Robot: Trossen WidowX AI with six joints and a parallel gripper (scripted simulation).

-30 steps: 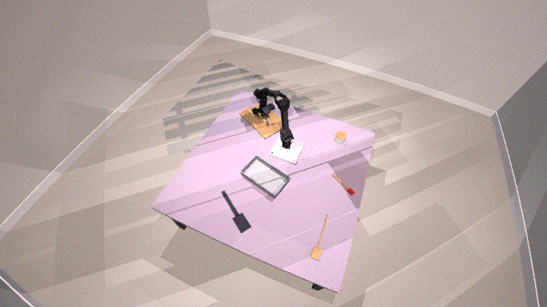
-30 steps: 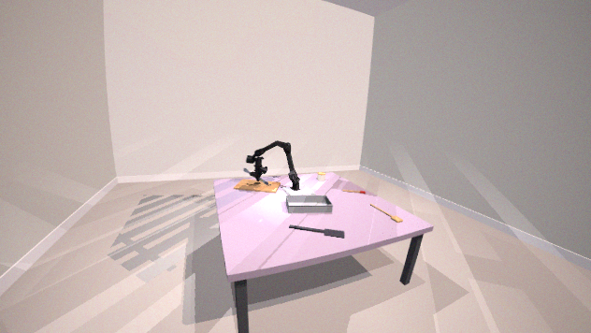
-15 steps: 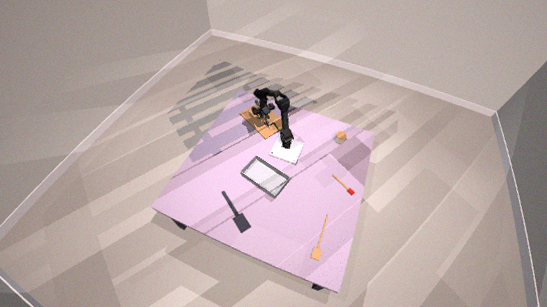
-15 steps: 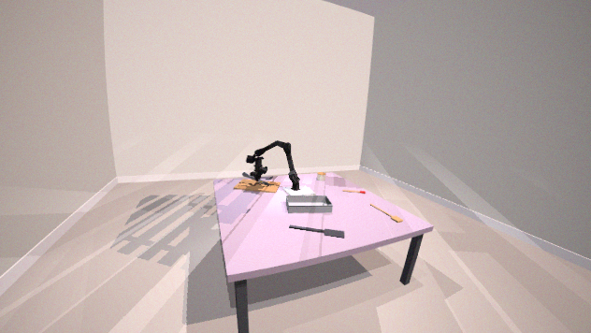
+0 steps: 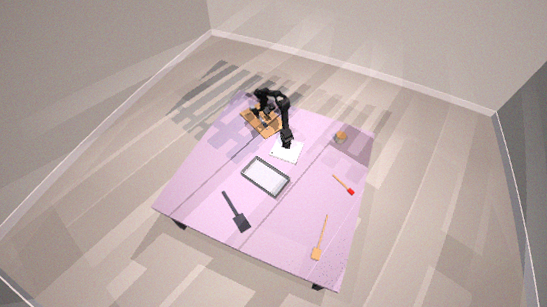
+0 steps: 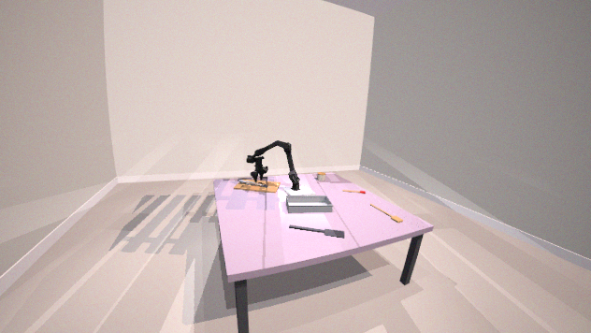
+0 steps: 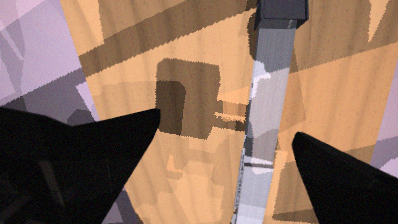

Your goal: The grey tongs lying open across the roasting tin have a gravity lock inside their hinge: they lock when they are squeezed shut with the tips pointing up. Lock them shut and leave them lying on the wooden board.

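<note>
Now: gripper tip 40 mm above the wooden board and 10 mm to the left of it. Also, from my gripper tip: grey roasting tin (540 mm ahead, 160 mm to the left, 20 mm below); round pot (650 mm to the left, 40 mm ahead, 10 mm below); black spatula (840 mm ahead, 50 mm to the left, 40 mm below).
</note>
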